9 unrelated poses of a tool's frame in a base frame.
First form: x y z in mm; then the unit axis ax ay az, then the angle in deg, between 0 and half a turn.
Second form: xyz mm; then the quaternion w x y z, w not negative. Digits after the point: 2 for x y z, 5 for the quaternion.
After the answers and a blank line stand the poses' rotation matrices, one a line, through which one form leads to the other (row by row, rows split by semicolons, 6 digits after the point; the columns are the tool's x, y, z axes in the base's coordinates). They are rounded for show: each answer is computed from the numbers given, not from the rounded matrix.
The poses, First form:
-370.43, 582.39, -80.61, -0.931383, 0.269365, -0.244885, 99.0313
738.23, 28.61, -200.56, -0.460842, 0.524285, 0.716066, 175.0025
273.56, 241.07, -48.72, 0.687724, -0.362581, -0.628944, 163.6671
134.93, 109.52, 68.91, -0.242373, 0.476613, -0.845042, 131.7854
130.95, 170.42, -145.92, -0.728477, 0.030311, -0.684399, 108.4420
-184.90, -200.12, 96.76, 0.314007, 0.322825, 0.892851, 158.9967
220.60, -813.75, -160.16, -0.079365, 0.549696, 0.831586, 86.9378
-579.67, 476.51, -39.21, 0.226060, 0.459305, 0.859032, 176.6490
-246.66, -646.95, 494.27, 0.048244, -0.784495, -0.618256, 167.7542
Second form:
-370.43, 582.39, -80.61, 0.64924, -0.70839, 0.20487, -0.18626
738.23, 28.61, -200.56, 0.04360, -0.46040, 0.52379, 0.71538
273.56, 241.07, -48.72, 0.14205, 0.68075, -0.35890, -0.62257
134.93, 109.52, 68.91, 0.40845, -0.22123, 0.43504, -0.77134
130.95, 170.42, -145.92, 0.58466, -0.59100, 0.02459, -0.55524
-184.90, -200.12, 96.76, 0.18226, 0.30875, 0.31742, 0.87790
220.60, -813.75, -160.16, 0.72575, -0.05460, 0.37817, 0.57210
-579.67, 476.51, -39.21, 0.02924, 0.22596, 0.45911, 0.85866
-246.66, -646.95, 494.27, 0.10666, 0.04797, -0.78002, -0.61473

0.846671 -0.048415 0.529910; -0.532113 -0.073027 0.843518; -0.002141 -0.996154 -0.087592
-0.572255 -0.544684 -0.613060; -0.419928 -0.447494 0.789563; -0.704403 0.709273 0.027353
-0.032802 -0.311778 -0.949589; -0.665519 -0.702019 0.253483; -0.745660 0.640284 -0.184466
-0.568454 0.437609 0.696677; -0.822594 -0.287816 -0.490408; -0.014092 -0.851857 0.523585
0.382212 0.620185 0.685043; -0.678317 -0.315135 0.663758; 0.627534 -0.718373 0.300234
-0.742910 -0.124014 0.657804; 0.516021 -0.732052 0.444772; 0.426389 0.669866 0.607842
0.059382 -0.871695 0.486438; 0.789103 0.339444 0.511952; -0.611384 0.353449 0.708014
-0.896171 0.157271 0.414901; 0.257696 -0.576729 0.775227; 0.361206 0.801654 0.476320
-0.972645 0.056303 -0.225372; -0.205969 0.239615 0.948768; 0.107420 0.969234 -0.221463

